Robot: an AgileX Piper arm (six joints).
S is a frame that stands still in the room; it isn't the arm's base.
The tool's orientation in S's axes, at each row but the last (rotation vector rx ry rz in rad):
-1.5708 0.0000 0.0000
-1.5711 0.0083 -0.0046
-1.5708 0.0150 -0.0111
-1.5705 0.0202 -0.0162
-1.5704 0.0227 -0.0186
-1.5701 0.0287 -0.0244
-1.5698 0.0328 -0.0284
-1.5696 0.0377 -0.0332
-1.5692 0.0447 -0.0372
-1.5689 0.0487 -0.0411
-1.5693 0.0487 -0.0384
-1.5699 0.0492 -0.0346
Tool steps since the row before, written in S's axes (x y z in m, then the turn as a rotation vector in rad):
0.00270 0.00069 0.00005 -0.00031 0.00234 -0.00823
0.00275 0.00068 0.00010 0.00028 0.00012 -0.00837
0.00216 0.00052 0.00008 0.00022 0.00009 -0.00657
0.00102 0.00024 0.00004 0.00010 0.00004 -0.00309
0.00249 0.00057 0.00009 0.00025 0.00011 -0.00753
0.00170 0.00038 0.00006 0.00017 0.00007 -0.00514
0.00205 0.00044 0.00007 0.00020 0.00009 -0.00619
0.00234 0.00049 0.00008 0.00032 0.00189 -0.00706
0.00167 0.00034 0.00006 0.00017 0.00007 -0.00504
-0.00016 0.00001 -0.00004 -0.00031 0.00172 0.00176
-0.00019 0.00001 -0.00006 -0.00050 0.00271 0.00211
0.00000 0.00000 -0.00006 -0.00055 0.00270 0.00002
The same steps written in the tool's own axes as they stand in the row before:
0.00270 -0.00005 0.00069 -0.00031 0.00823 0.00234
0.00274 -0.00011 0.00070 0.00030 0.00837 0.00013
0.00215 -0.00009 0.00056 0.00023 0.00657 0.00009
0.00101 -0.00004 0.00026 0.00011 0.00309 0.00004
0.00247 -0.00010 0.00064 0.00027 0.00753 0.00011
0.00169 -0.00006 0.00044 0.00018 0.00514 0.00007
0.00203 -0.00008 0.00052 0.00021 0.00619 0.00009
0.00232 -0.00009 0.00060 0.00025 0.00706 0.00190
0.00165 -0.00007 0.00043 0.00019 0.00504 0.00007
-0.00016 0.00004 0.00000 -0.00042 -0.00176 0.00170
-0.00019 0.00006 0.00000 -0.00066 -0.00210 0.00268
0.00000 0.00006 0.00000 -0.00069 -0.00001 0.00267

